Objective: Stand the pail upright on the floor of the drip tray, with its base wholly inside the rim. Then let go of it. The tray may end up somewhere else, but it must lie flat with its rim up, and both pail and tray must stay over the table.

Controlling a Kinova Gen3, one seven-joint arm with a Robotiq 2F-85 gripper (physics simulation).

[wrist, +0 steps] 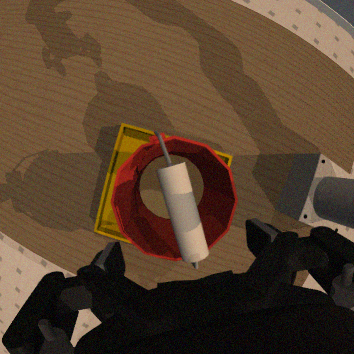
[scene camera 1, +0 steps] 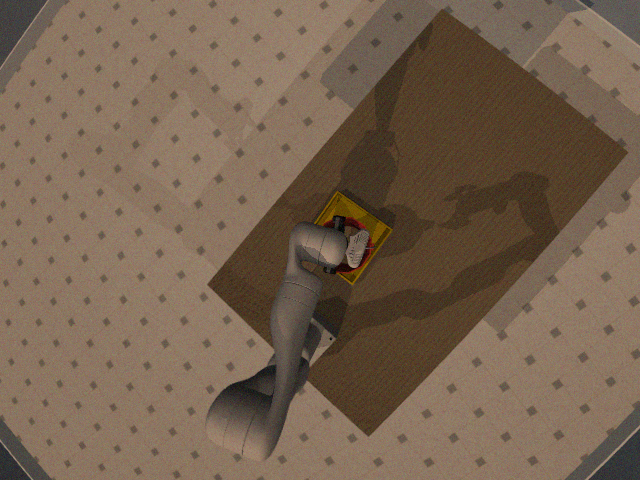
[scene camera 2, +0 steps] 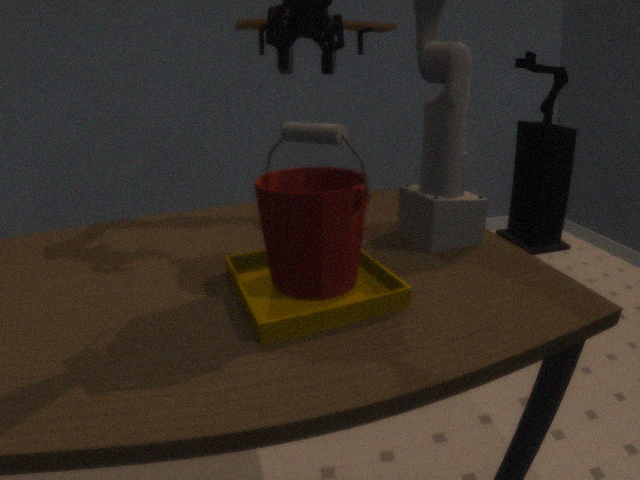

Labels:
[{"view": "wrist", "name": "my gripper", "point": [184,245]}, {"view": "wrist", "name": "yellow drip tray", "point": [129,138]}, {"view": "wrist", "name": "red pail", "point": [137,202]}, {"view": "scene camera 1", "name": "yellow drip tray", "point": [340,205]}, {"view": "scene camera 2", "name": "my gripper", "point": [308,73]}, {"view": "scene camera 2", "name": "yellow drip tray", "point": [274,316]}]

